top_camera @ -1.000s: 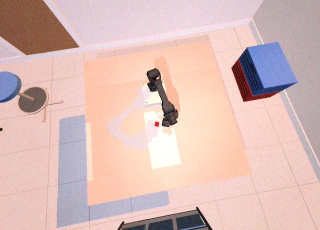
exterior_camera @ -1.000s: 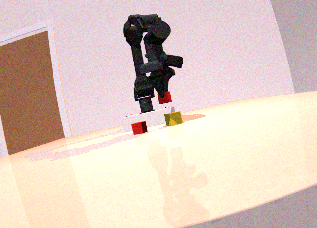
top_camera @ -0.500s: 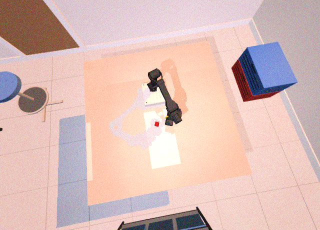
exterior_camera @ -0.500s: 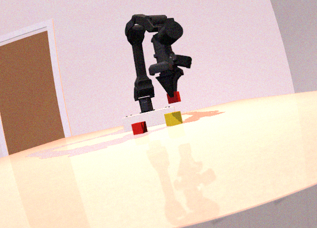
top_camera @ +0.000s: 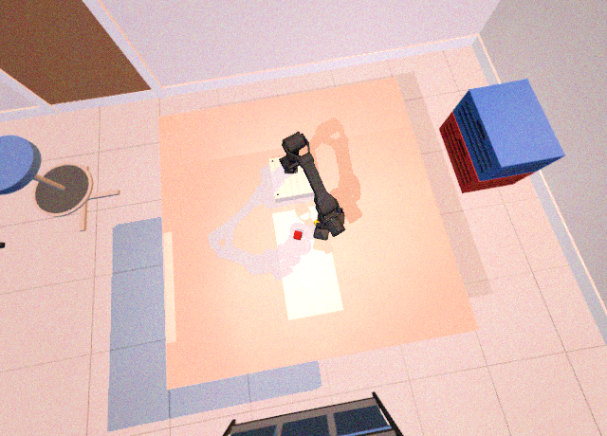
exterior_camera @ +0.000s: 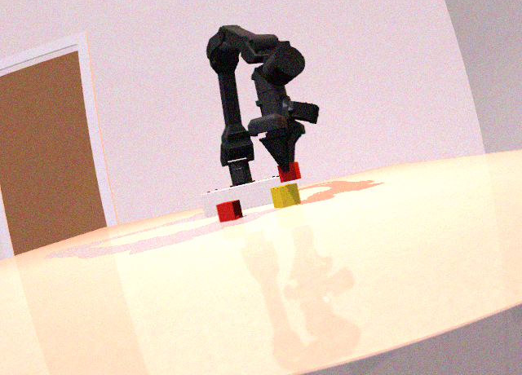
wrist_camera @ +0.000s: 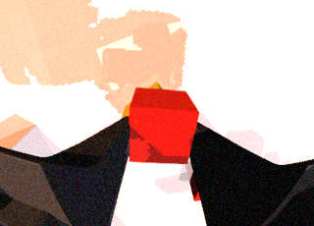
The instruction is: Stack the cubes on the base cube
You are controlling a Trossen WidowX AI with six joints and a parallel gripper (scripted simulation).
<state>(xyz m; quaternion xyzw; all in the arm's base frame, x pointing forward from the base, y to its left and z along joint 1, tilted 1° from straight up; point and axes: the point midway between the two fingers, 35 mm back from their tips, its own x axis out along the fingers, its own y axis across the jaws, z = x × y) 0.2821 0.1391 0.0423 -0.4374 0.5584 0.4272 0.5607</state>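
The yellow base cube is 4 cm below my gripper tip, 2 cm to the right of it and 1 cm behind it.
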